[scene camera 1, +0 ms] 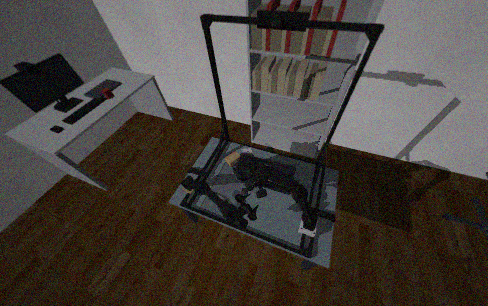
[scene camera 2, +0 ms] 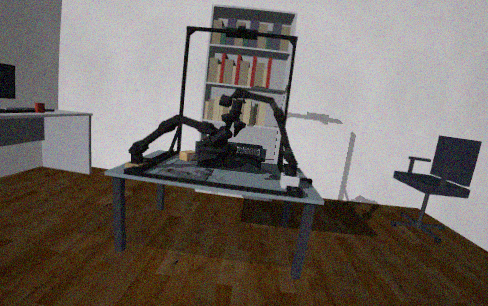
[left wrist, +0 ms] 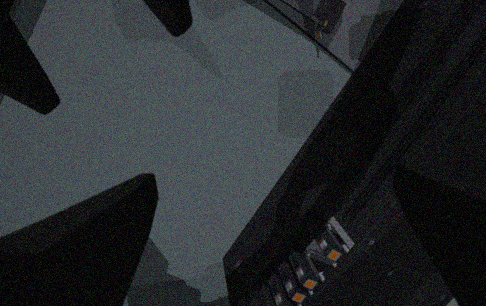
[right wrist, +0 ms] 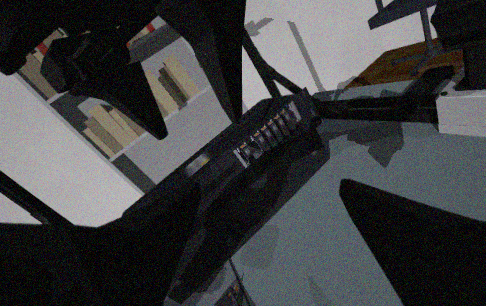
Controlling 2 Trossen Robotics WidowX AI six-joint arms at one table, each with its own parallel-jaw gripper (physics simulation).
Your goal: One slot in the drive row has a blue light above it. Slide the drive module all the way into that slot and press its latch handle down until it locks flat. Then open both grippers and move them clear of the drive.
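Frame: origin at the left arm's base, x ahead, y left, z up, level; millimetres.
Where they show: left gripper, fingertip midpoint: [scene camera 1: 257, 186] [left wrist: 275, 180] [right wrist: 195, 130]; right gripper, fingertip midpoint: [scene camera 1: 254, 199] [scene camera 2: 230, 143] [left wrist: 106, 76] [right wrist: 269, 187]; left arm's base at its link origin: [scene camera 1: 309, 224] [scene camera 2: 290, 174]; right arm's base at its link origin: [scene camera 1: 189, 186] [scene camera 2: 136, 162].
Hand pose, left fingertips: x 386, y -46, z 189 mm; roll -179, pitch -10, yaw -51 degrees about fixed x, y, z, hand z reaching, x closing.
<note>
Each offset is from my left fingertips to the centre of the thing. "pt": to the spot under its first point. Level surfaces: height alone.
A black drive chassis [scene camera 1: 281, 172] [scene camera 2: 205, 154] stands on the table. Its drive row @(pt 138 mm right, 82 mm back, 96 mm down) [left wrist: 310, 276] [right wrist: 270, 134] shows metal fronts with orange squares. In the left wrist view a pale slanted piece @(pt 156 mm right, 72 mm back, 131 mm down) [left wrist: 316, 250] stands out by one end drive; I cannot tell whether it is the module's latch handle. The blue light does not show. My left gripper [scene camera 1: 252, 190] [scene camera 2: 233, 126] [left wrist: 275, 180] [right wrist: 195, 130] is open and empty above the chassis. My right gripper [scene camera 2: 223, 136] [left wrist: 106, 76] [right wrist: 269, 187] is open and empty, in front of the chassis, lower and close to the left gripper.
A dark frame [scene camera 1: 215, 75] [scene camera 2: 184, 90] rises around the blue-grey table @(262 mm down) [scene camera 1: 320, 255] [scene camera 2: 312, 196]. A tan block @(294 mm right, 341 mm ahead, 230 mm down) [scene camera 1: 232, 158] [scene camera 2: 187, 155] lies left of the chassis. A small dark object with yellow marks @(pt 64 mm right, 133 mm ahead, 251 mm down) [left wrist: 330, 14] lies before it. A bookshelf [scene camera 2: 250, 48] stands behind.
</note>
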